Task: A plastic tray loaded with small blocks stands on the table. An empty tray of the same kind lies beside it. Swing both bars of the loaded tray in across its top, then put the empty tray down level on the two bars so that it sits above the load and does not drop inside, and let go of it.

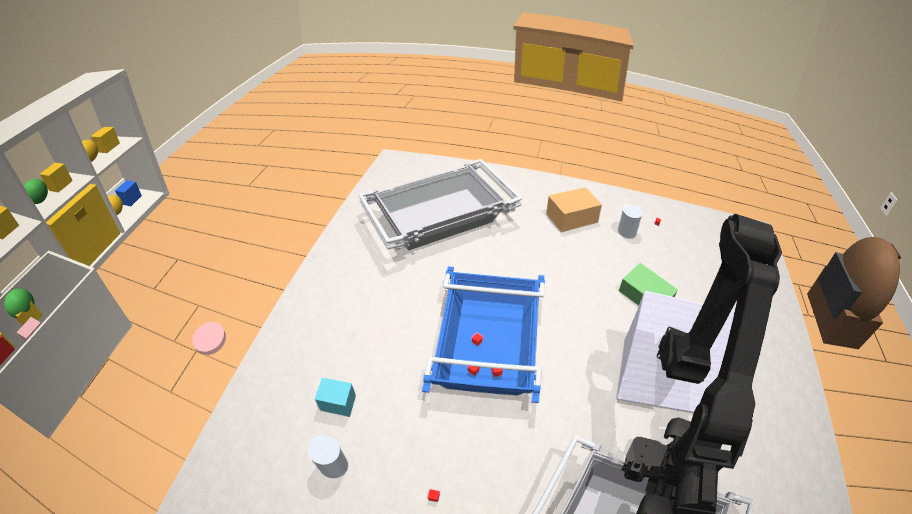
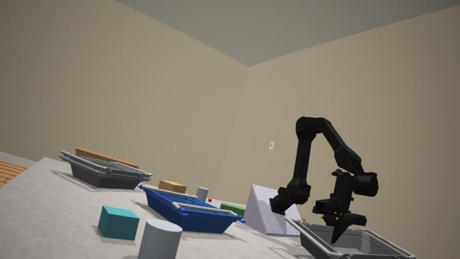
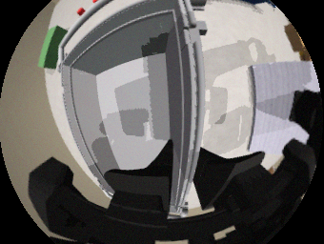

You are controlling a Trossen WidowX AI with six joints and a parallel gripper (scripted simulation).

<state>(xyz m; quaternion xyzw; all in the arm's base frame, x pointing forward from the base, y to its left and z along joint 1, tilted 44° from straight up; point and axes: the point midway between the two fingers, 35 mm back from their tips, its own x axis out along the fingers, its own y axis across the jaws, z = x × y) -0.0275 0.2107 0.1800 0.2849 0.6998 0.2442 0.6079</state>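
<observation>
Now: gripper tip 1 cm short of the grey plastic tray, 8 cm to the right of it and 2 cm below it. Also, from my gripper tip: orange box (33 cm ahead, 69 cm to the right, 1 cm below); then teal cube (59 cm ahead, 3 cm to the left, 2 cm below).
</observation>
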